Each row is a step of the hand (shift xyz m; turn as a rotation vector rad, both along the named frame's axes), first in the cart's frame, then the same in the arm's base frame.
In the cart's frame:
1: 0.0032 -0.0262 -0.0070 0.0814 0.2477 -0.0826
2: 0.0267 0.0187 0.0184 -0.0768 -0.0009 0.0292
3: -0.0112 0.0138 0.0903 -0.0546 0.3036 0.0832
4: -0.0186 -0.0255 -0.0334 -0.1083 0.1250 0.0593
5: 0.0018 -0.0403 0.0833 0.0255 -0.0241 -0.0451
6: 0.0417 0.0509 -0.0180 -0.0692 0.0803 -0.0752
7: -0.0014 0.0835 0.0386 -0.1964 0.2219 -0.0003
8: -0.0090 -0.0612 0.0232 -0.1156 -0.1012 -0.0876
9: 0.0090 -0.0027 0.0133 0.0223 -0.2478 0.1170
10: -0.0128 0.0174 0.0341 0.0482 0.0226 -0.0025
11: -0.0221 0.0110 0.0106 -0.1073 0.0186 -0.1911
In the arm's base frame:
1: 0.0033 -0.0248 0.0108 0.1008 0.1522 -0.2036
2: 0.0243 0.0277 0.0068 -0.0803 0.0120 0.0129
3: -0.0239 0.0647 0.0609 -0.0562 0.2881 -0.1262
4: -0.0143 -0.0416 -0.0133 -0.1117 0.1283 -0.0441
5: -0.0118 0.0183 0.0899 0.0311 -0.0448 -0.0173
6: 0.0456 0.0322 -0.0392 -0.0547 0.0141 -0.1171
7: -0.0043 0.0896 -0.0205 -0.1868 0.1638 -0.1616
8: -0.0143 -0.0352 0.0540 -0.1047 -0.1406 -0.0232
9: 0.0068 0.0064 0.0133 -0.0034 -0.1250 0.2449
10: -0.0171 0.0336 0.0144 0.0488 0.0195 -0.0090
11: -0.0230 0.0137 -0.0014 -0.0773 -0.1073 -0.1757

